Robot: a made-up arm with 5 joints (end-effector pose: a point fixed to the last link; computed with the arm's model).
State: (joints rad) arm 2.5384 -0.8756 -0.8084 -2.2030 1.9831
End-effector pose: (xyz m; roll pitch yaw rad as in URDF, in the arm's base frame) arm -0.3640 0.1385 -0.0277 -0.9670 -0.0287 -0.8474
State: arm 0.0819 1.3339 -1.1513 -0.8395 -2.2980
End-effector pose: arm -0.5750 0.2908 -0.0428 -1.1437 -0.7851 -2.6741
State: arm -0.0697 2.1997 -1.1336 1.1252 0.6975
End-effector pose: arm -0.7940 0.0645 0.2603 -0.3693 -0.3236 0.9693
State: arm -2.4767 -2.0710 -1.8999 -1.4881 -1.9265
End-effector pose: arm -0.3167 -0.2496 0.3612 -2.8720 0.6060 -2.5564
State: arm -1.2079 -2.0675 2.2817 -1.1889 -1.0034
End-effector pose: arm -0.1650 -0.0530 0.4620 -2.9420 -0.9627 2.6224
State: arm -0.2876 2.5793 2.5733 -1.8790 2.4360
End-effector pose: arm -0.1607 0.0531 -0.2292 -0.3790 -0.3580 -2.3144
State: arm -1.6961 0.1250 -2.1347 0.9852 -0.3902
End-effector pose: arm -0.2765 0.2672 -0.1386 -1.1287 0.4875 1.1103
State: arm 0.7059 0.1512 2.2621 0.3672 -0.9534
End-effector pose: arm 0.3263 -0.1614 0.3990 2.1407 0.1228 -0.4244
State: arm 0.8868 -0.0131 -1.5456 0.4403 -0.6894
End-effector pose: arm 0.3802 0.2664 0.3346 -2.7580 -0.8714 1.2890
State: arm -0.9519 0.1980 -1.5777 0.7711 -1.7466
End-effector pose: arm 0.1862 0.4276 -0.1657 -1.4302 -0.1842 1.8686
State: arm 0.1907 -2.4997 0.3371 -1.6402 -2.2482
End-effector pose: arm -0.0822 -0.1969 0.5102 3.0076 -0.4292 2.3404
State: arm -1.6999 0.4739 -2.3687 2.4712 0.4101
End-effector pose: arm -0.1162 0.5831 0.1422 -0.4758 -0.6494 -0.2703
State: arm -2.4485 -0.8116 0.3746 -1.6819 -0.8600
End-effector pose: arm 0.1672 -0.0283 0.1054 1.2997 1.0055 0.5434
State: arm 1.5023 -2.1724 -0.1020 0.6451 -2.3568
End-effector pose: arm -0.3165 -0.6806 -0.1061 0.5068 -0.8814 2.8451
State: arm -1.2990 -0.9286 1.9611 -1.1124 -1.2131
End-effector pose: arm 0.0066 -0.2619 0.4068 1.5733 -0.7119 -1.9081
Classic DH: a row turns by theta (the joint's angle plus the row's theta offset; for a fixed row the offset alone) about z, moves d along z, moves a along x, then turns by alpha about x. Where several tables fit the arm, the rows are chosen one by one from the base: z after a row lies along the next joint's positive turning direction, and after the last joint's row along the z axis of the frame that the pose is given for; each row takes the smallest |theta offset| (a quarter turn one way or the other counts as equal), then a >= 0, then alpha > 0; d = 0 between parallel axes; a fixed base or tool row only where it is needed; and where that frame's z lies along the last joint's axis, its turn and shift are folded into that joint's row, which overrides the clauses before.
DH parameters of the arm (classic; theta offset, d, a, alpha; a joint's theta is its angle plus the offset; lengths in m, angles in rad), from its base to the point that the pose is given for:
base (fixed): 0 0.195 0 1.5708
joint 1: 0 0.066 -0.119 -1.5708
joint 2: 1.5708 -0.044 0.11 1.5708
joint 3: 0 0.279 -0.037 1.5708
joint 4: 1.5708 -0.353 0.1 1.5708
joint 5: 0 0.264 -0.098 1.5708
tool (fixed): 0 -0.086 0 0

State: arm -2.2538 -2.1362 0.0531 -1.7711 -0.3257
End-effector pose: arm 0.2070 -0.0997 0.1438 -2.4431 1.1367 -2.2454
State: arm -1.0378 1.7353 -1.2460 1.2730 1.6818
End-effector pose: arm -0.3062 0.3753 0.8861 0.4998 1.4177 0.8706
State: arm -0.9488 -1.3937 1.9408 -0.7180 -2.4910
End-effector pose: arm -0.1411 -0.4003 0.5927 2.3357 0.0259 2.5901
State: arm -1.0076 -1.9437 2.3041 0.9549 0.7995
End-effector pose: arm -0.4373 -0.4180 0.5445 1.8841 0.6002 -1.0309
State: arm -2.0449 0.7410 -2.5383 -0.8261 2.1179
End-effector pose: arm -0.4167 0.1886 0.5950 2.7972 0.2948 -0.3892
